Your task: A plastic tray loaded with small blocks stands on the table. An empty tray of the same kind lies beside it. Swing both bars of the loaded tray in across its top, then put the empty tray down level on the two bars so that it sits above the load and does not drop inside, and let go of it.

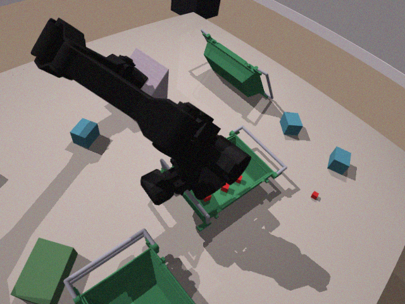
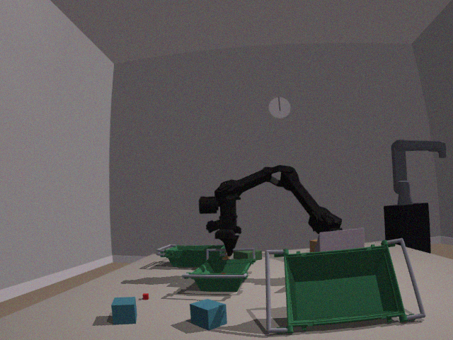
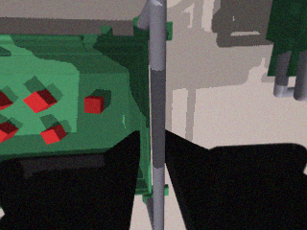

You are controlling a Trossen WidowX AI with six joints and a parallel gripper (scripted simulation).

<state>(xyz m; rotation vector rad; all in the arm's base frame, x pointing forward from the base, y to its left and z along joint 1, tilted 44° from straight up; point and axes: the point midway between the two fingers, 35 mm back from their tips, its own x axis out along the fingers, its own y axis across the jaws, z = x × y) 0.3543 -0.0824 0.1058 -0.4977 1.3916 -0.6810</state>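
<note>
Now: the green tray 25 cm behind my gripper tip and 49 cm to the left of it. From my gripper tip the other things lie so: green box: 6 cm behind, 32 cm to the right, 5 cm below; then small red block: 22 cm ahead, 29 cm to the left, 7 cm below.
</note>
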